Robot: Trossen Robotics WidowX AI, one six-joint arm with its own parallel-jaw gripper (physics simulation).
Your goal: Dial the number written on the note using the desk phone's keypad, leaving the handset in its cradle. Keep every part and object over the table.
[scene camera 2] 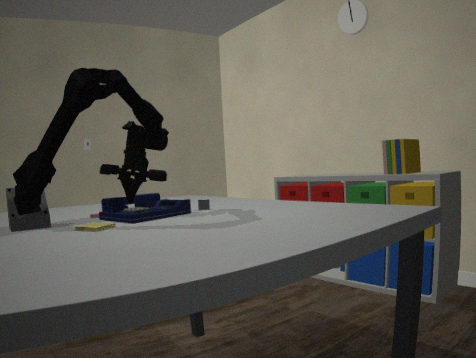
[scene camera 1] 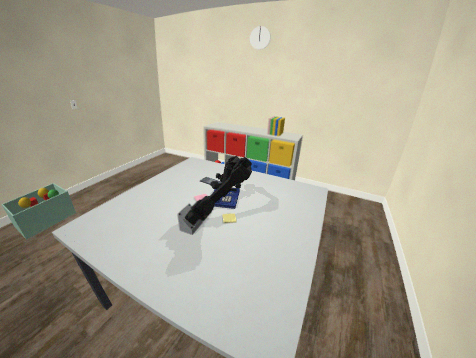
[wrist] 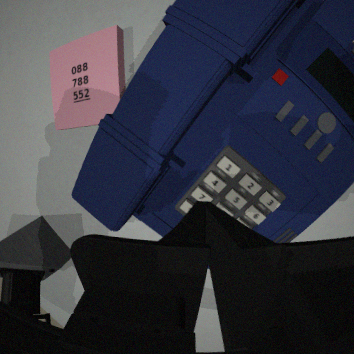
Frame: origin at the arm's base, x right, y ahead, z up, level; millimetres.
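Where they show: gripper, fingertip midpoint: (scene camera 2: 130,203) (scene camera 1: 223,196) (wrist: 201,207); arm's base, link origin: (scene camera 2: 27,204) (scene camera 1: 191,217) (wrist: 21,273).
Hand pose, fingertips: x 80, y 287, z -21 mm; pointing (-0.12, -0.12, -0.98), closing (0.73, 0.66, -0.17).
Note:
Each offset is from my fingertips to the centre of the thing. Level surfaces: height alone.
The blue desk phone {dx -10, dy +51, dz -22 mm} (scene camera 1: 219,205) (scene camera 2: 175,209) (wrist: 240,125) lies on the table, with its handset {dx -62, dy +40, dz -2 mm} (wrist: 175,80) in the cradle. The pink note {dx -147, dy -13, dz -38 mm} (scene camera 1: 201,197) (scene camera 2: 95,215) (wrist: 107,75) beside it reads 088 788 552, the last line underlined. My gripper (scene camera 2: 130,202) (wrist: 201,207) is shut and empty, pointing down with its tips at the lower part of the keypad {dx +17, dy +10, dz -21 mm} (wrist: 236,199). Whether they touch a key is not clear. Keys 1 to 7 show in the wrist view; the fingers hide most of the 8 and the keys below and beside it.
A yellow note {dx +87, dy -150, dz -39 mm} (scene camera 1: 229,218) (scene camera 2: 95,227) lies on the table {dz -43 mm} (scene camera 1: 250,280) (scene camera 2: 240,250) near the phone; no writing on it is legible. A small dark object (scene camera 1: 208,180) (scene camera 2: 204,204) stands beyond the phone. The arm's base (scene camera 1: 188,222) (scene camera 2: 30,218) is on the near side.

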